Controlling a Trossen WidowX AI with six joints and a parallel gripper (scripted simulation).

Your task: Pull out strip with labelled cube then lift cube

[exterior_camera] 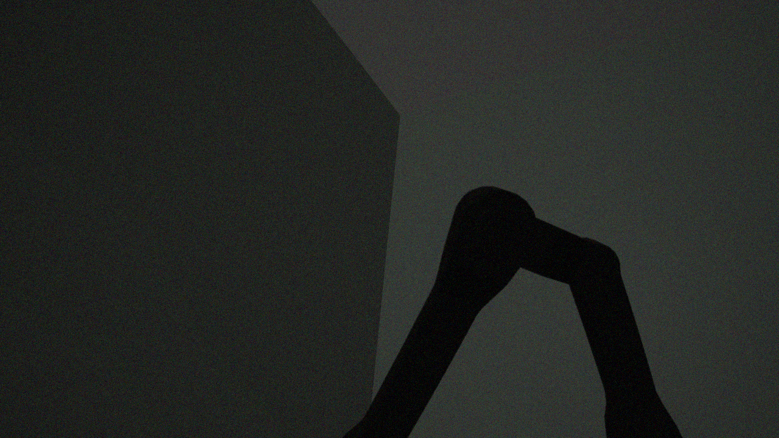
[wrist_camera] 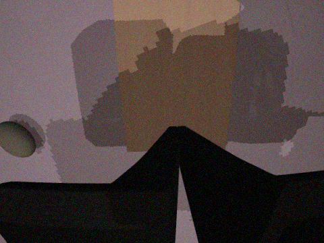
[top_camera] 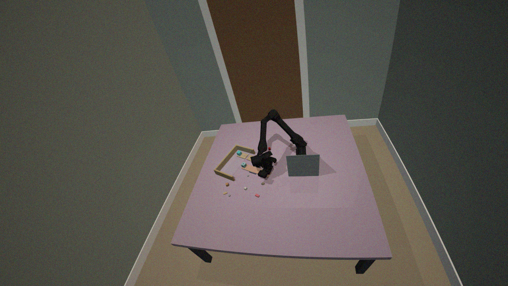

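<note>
My gripper tip is 110 mm short of the strip and 30 mm to the left of it.
</note>
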